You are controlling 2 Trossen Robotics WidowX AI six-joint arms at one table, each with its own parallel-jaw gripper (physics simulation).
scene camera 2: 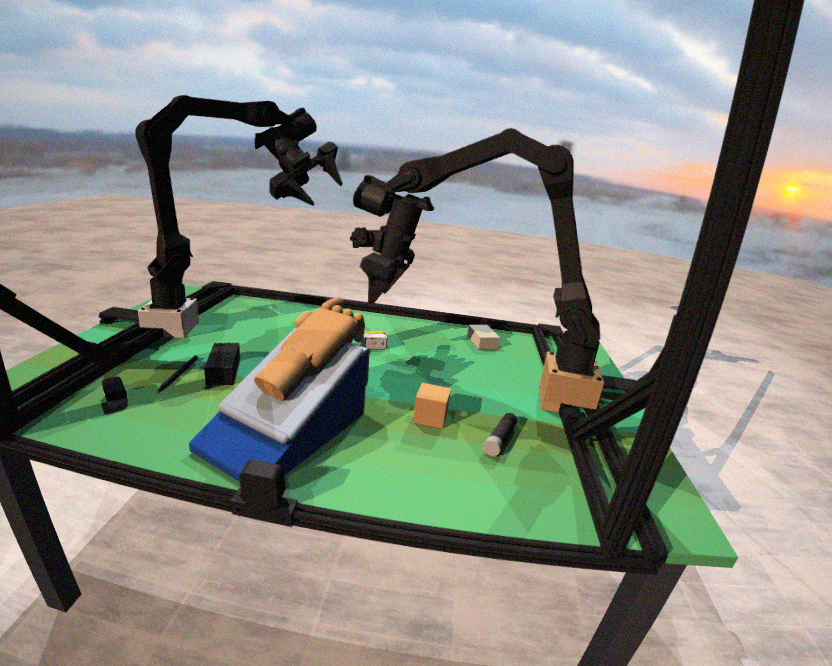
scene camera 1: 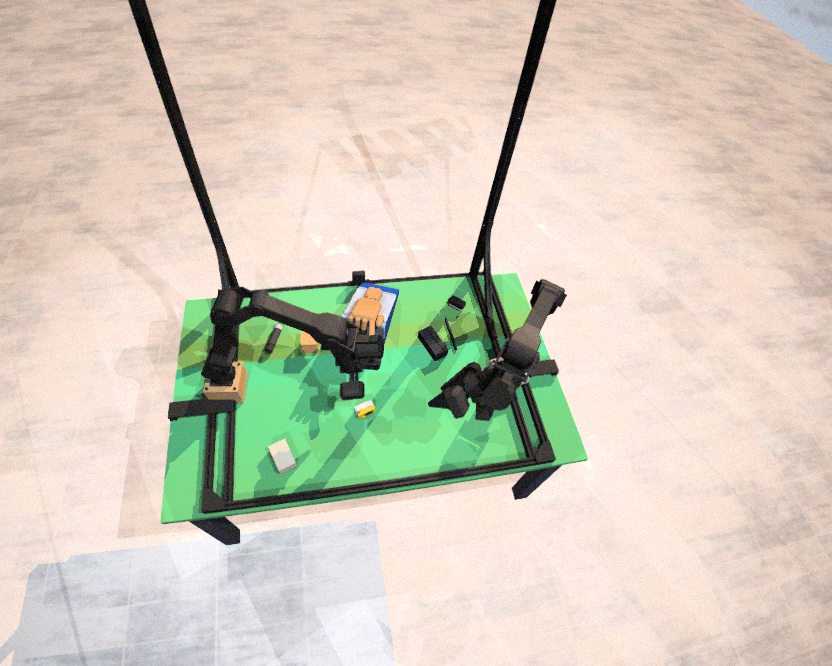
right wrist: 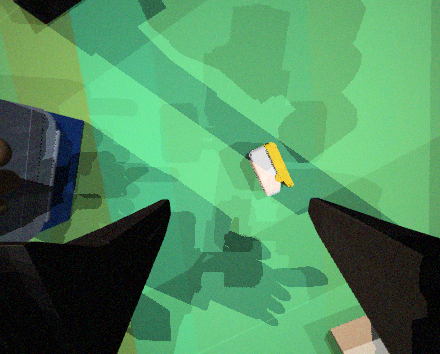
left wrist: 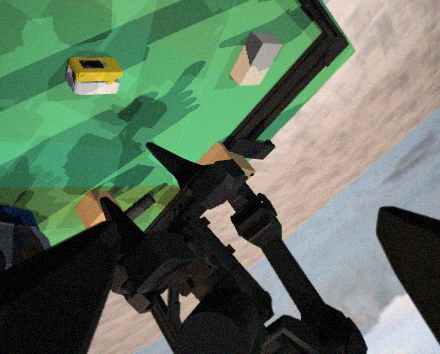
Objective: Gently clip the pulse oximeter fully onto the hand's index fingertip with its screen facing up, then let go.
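Where they show: left gripper, fingertip midpoint: (scene camera 2: 328, 194) (scene camera 1: 435, 396) (left wrist: 248, 227); right gripper, fingertip midpoint: (scene camera 2: 377, 298) (scene camera 1: 359, 379) (right wrist: 239, 205) (left wrist: 124, 171); left arm's base at its link origin: (scene camera 2: 168, 304); right arm's base at its link origin: (scene camera 2: 574, 366) (scene camera 1: 222, 376).
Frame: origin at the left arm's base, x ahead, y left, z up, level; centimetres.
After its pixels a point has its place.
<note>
The pulse oximeter (scene camera 1: 364, 409) @[z -2.6, x 47.6, y -3.5 cm] (scene camera 2: 375, 340) @[z -3.6, x 47.5, y -5.9 cm] (left wrist: 95, 75) @[z -2.7, x 46.2, y -3.0 cm] (right wrist: 270, 167) @[z -2.8, x 46.9, y -4.3 cm], white with a yellow screen side, lies on the green table beyond the hand's fingers. It seems to rest on its side; its dark screen shows in the left wrist view. The tan hand (scene camera 1: 367, 309) @[z 9.5, x 37.6, y -29.7 cm] (scene camera 2: 315, 340) @[z 8.0, x 37.3, y -33.9 cm] lies on a blue-and-grey wedge (scene camera 2: 326, 409) @[z 0.2, x 39.6, y -40.4 cm] (right wrist: 65, 165) @[z -3.7, x 38.6, y -27.5 cm]; its index fingertip is bare. My right gripper (scene camera 1: 357, 371) @[z 7.0, x 47.1, y -8.5 cm] (scene camera 2: 373, 298) @[z 7.0, x 47.1, y -8.5 cm] (left wrist: 124, 171) @[z 7.0, x 47.1, y -8.5 cm] (right wrist: 239, 205) @[z 7.0, x 47.1, y -8.5 cm] is open and empty, high above the table between hand and oximeter. My left gripper (scene camera 2: 326, 193) @[z 25.0, x 34.7, y 11.2 cm] is open and empty, raised high.
A pale block (scene camera 1: 281, 455) @[z -2.9, x 73.8, y 1.8 cm] (scene camera 2: 483, 336) @[z -2.9, x 72.6, y -1.9 cm] (left wrist: 255, 57) @[z -2.9, x 71.0, y 2.7 cm] lies near the oximeter. An orange cube (scene camera 1: 308, 342) @[z -0.9, x 57.0, y -30.7 cm] (scene camera 2: 431, 404) @[z -1.7, x 55.8, y -34.8 cm] and a dark cylinder (scene camera 1: 274, 338) @[z -3.5, x 66.8, y -37.6 cm] (scene camera 2: 499, 434) @[z -3.3, x 65.9, y -40.6 cm] lie on one side of the wedge; a black box (scene camera 1: 432, 342) @[z -2.5, x 18.9, y -18.6 cm] (scene camera 2: 222, 363) @[z -2.5, x 19.3, y -22.7 cm] and pen (scene camera 2: 177, 373) @[z -5.2, x 10.5, y -22.6 cm] lie on the other.
</note>
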